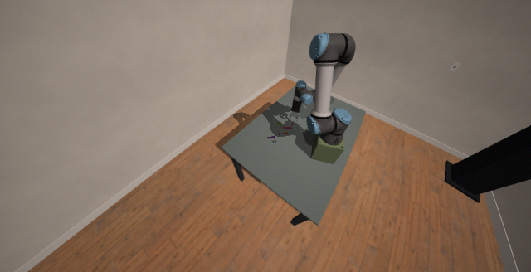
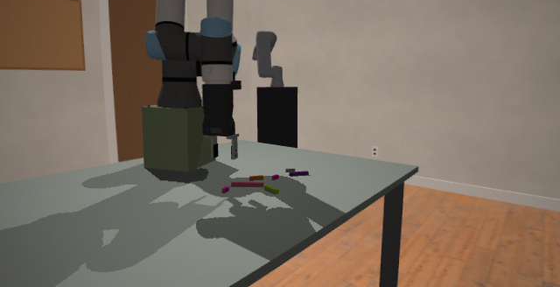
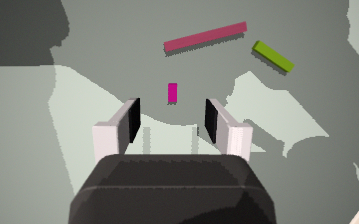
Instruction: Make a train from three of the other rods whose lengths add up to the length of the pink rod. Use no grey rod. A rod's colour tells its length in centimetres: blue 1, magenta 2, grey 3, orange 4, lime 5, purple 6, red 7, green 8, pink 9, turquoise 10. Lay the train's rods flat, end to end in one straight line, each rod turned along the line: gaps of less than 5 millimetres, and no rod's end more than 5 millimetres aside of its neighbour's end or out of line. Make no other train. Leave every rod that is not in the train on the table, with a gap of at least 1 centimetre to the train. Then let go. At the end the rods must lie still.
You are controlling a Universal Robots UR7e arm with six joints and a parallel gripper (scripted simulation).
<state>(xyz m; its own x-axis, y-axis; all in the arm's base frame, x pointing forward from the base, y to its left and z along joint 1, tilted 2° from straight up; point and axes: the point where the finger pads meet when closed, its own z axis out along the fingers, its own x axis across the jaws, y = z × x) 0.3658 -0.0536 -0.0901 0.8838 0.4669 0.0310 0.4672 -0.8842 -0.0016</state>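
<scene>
Right now my hand is 130 mm to the right of the orange rod, 100 mm above it and 30 mm past it. The rest, counted from my hand: pink rod (100 mm below, 70 mm to the left); then lime rod (100 mm below, 90 mm to the left, 80 mm ahead); then purple rod (260 mm to the left, 100 mm below, 20 mm ahead).
</scene>
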